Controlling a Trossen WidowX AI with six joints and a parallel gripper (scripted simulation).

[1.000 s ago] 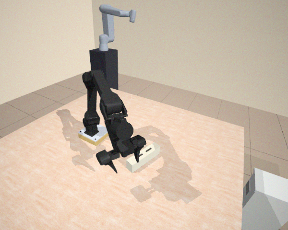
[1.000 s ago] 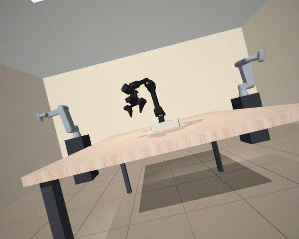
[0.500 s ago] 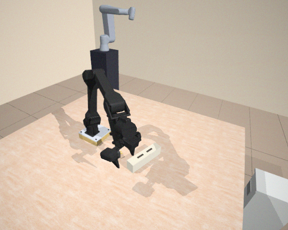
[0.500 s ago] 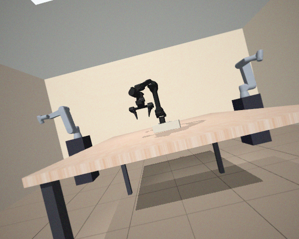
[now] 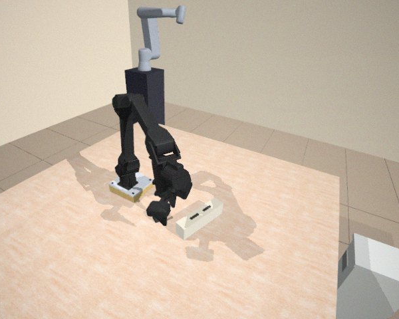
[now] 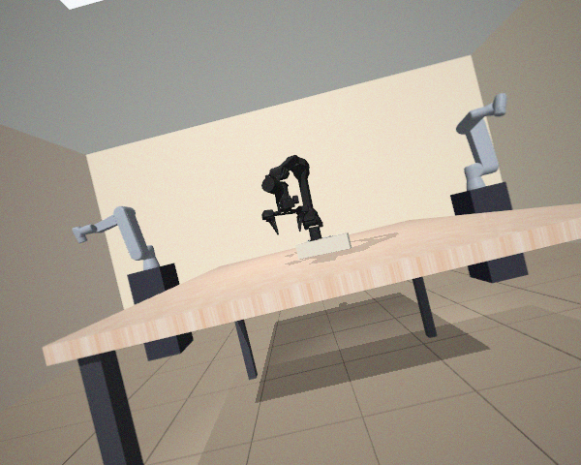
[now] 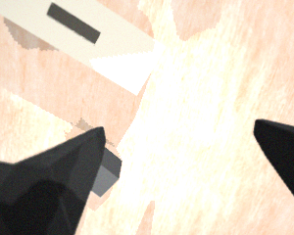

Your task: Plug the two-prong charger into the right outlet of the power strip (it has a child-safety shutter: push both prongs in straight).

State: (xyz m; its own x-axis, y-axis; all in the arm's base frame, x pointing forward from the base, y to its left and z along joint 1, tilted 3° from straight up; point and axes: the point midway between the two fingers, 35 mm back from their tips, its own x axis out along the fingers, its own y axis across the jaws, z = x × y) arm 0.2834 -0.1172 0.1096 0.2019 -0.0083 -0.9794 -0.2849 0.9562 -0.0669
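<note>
The two-prong charger lies 7 cm behind my gripper tip, 7 cm to the left of it and 9 cm below it.
</note>
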